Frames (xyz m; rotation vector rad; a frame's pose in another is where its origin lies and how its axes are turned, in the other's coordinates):
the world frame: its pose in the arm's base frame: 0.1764 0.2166 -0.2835 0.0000 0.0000 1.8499
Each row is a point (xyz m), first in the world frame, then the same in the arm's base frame.
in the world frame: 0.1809 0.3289 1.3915
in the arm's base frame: -0.1896 0.2999 1.1080
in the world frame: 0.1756 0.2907 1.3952
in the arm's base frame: -0.1514 0.3053 1.1117
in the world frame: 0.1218 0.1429 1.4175
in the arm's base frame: 0.0055 0.2943 1.1340
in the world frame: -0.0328 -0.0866 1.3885
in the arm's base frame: 0.2687 0.2089 1.1050
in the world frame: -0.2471 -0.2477 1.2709
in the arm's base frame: 0.4826 0.0473 0.9874
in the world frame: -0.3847 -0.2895 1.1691
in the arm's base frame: 0.5607 -0.0735 0.8856
